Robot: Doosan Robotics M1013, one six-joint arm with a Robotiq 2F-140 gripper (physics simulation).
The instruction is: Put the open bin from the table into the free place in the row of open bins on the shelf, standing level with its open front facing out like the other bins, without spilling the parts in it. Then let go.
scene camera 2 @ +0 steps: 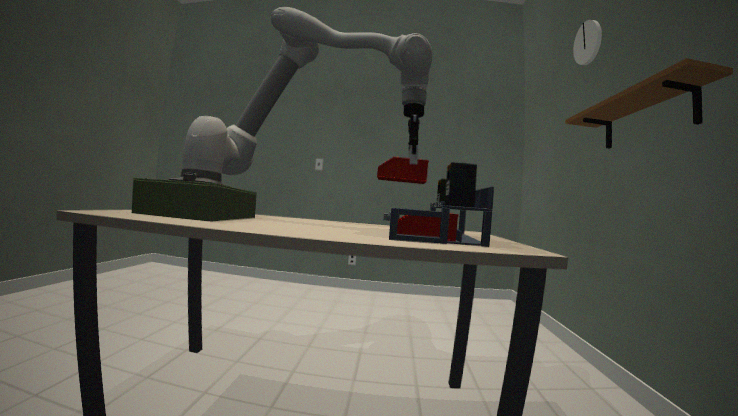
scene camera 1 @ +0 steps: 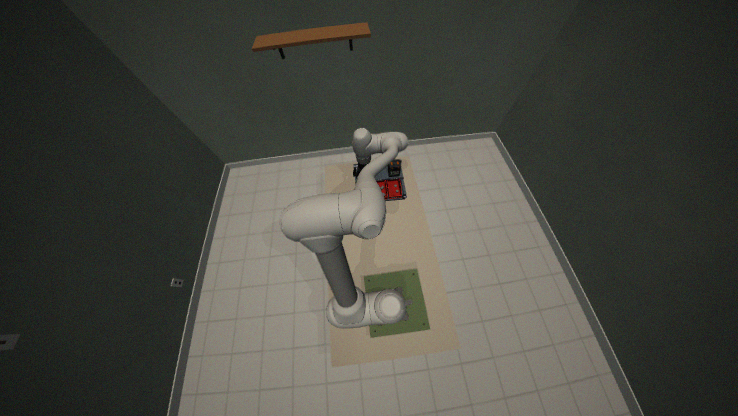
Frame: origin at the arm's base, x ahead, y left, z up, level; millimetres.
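Where they show: gripper, fingertip midpoint: (scene camera 2: 412, 166).
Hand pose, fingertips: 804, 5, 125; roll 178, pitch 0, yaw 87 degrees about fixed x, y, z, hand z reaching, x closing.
After its pixels a point has its place, as x, y, z.
A red open bin (scene camera 2: 402, 171) @(765, -43, 98) hangs in the air in scene camera 2, close to level, with its lower sloped end toward the robot's base. My gripper (scene camera 2: 413, 158) @(804, 5, 125) is shut on this bin near its rear end and holds it above the front part of the shelf. The shelf (scene camera 2: 444, 225) @(869, -298, -64) is a low blue-grey frame on the table, and red bins (scene camera 1: 394, 189) @(827, -224, -104) (scene camera 2: 421, 226) @(813, -266, -72) stand in its front row. In scene camera 1 my arm hides the held bin and part of the row, so the free place does not show. The parts in the held bin cannot be seen.
Black boxes (scene camera 1: 394, 167) @(888, -221, 104) (scene camera 2: 461, 183) @(914, -272, 53) stand on the shelf's higher rear level, close behind the held bin. The robot's green base block (scene camera 1: 421, 310) @(-56, -170, 8) (scene camera 2: 193, 200) @(104, -205, -51) is at the other end of the table (scene camera 1: 397, 351) @(-252, 2, -113) (scene camera 2: 310, 232) @(510, -258, -113). A wooden wall shelf (scene camera 1: 312, 36) (scene camera 2: 640, 93) is on the wall.
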